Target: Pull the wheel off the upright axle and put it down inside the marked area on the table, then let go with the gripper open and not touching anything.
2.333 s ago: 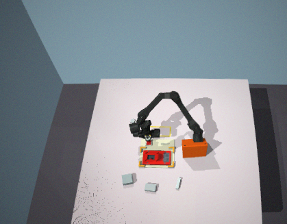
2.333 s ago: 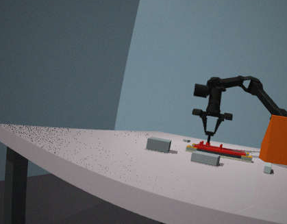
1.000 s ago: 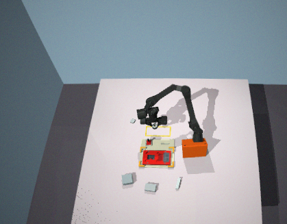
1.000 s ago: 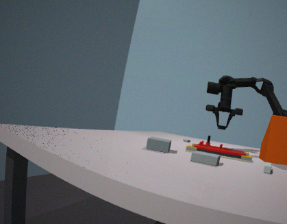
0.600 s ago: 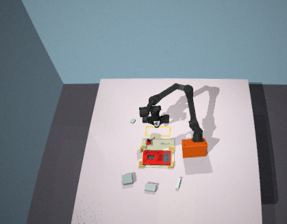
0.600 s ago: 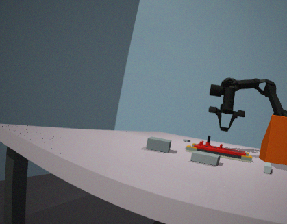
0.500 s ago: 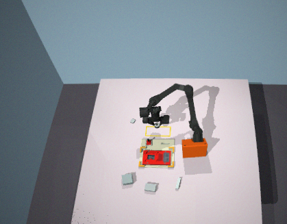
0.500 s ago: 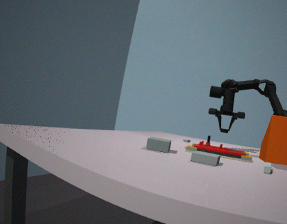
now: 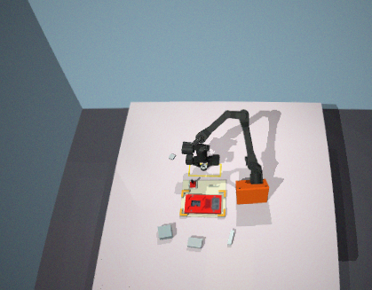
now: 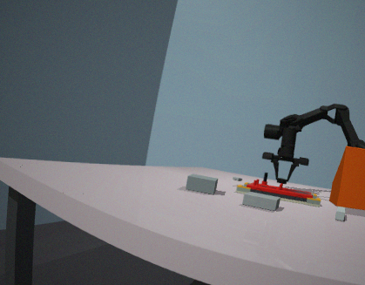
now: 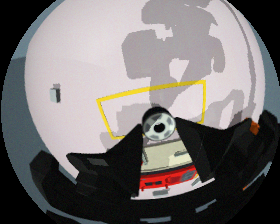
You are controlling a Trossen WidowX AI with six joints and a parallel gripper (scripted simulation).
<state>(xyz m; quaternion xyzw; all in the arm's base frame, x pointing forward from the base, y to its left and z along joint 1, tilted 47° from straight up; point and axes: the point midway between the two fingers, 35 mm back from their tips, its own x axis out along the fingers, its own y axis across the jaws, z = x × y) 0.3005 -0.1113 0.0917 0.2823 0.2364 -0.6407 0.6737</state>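
The wheel is right at my gripper tip. The rest, counted from my gripper tip: thin grey bar: 42 cm to the left, 16 cm behind, 3 cm below; then upright axle: 10 cm to the left, 6 cm ahead.
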